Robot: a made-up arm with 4 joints.
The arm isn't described. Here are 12 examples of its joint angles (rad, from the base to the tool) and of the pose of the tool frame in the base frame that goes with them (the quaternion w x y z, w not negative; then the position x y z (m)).
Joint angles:
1: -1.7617 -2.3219 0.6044 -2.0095
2: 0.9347 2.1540 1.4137 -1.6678
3: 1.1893 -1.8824 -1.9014 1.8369
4: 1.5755 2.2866 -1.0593 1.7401
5: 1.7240 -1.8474 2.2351 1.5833
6: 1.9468 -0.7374 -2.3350 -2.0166
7: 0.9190 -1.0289 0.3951 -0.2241
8: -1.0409 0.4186 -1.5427 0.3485
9: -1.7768 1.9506 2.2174 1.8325
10: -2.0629 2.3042 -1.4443 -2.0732
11: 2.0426 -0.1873 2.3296 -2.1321
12: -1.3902 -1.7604 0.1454 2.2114
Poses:
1: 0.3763 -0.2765 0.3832 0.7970 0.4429 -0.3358 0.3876
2: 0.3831 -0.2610 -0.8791 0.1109 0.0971 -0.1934 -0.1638
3: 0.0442 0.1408 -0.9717 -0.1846 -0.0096 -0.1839 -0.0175
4: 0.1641 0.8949 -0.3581 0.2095 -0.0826 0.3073 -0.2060
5: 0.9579 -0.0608 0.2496 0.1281 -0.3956 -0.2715 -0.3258
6: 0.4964 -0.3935 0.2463 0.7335 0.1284 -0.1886 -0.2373
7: 0.7460 0.5954 -0.2834 0.0931 -0.4673 0.2397 -0.2737
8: 0.5647 0.1137 0.3518 0.7379 -0.0291 -0.1211 0.2652
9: 0.0476 0.9603 0.1424 0.2352 -0.2972 0.0943 0.4720
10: 0.0795 0.3730 -0.9163 0.1225 0.3733 0.1472 0.5662
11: 0.5649 -0.6304 0.5310 -0.0385 -0.1958 0.1247 -0.0067
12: 0.7040 -0.1525 0.6736 0.1653 -0.0109 -0.2699 0.6665
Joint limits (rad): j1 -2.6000..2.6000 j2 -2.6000..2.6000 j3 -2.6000..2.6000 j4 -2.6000..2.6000
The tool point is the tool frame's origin. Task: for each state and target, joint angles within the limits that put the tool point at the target. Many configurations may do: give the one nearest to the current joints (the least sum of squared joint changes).
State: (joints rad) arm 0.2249 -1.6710 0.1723 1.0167
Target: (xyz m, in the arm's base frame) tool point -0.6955 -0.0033 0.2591
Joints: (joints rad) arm 0.2011 -1.2994 1.0320 1.1371
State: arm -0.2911 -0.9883 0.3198 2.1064
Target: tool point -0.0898 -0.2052 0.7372
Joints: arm -0.9227 -1.1884 0.3440 2.3157
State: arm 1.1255 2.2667 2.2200 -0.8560
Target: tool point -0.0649 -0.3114 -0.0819
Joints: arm 1.2609 2.4670 1.8916 -0.7905
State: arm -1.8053 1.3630 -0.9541 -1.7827
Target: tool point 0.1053 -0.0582 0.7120
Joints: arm -1.7545 1.7616 -0.6943 -1.4042
